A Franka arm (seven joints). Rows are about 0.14 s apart.
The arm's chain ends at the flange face. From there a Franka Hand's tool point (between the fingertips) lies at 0.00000 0.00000 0.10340 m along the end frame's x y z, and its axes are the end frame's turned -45 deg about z.
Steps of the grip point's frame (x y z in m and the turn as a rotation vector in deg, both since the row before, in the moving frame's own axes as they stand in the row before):
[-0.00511, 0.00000, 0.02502, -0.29, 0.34, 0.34]
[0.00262, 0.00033, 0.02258, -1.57, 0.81, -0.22]
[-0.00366, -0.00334, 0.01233, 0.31, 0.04, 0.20]
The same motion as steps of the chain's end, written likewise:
[-0.00442, 0.00367, 0.02502, 0.04, 0.45, 0.34]
[-0.00095, -0.00258, 0.02263, -0.54, 1.68, -0.22]
[-0.00461, 0.00067, 0.01233, 0.25, -0.19, 0.20]

